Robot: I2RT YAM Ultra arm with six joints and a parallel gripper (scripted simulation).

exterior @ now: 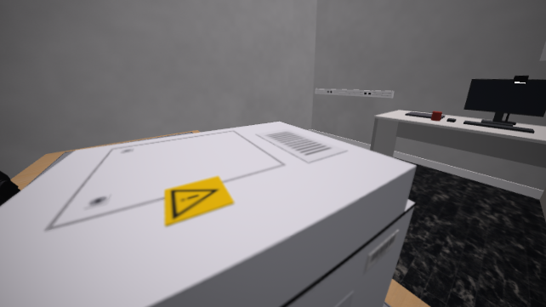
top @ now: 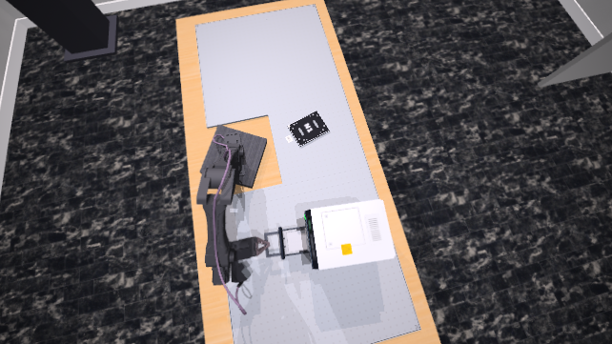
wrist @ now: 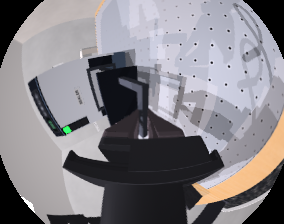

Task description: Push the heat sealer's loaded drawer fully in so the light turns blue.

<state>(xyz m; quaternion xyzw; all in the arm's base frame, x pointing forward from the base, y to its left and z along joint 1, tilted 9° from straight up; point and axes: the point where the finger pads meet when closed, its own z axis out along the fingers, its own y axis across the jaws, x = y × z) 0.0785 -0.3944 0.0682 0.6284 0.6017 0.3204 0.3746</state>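
The sealer drawer lies 120 mm ahead of my hand, 10 mm to the right of it and 10 mm below it.
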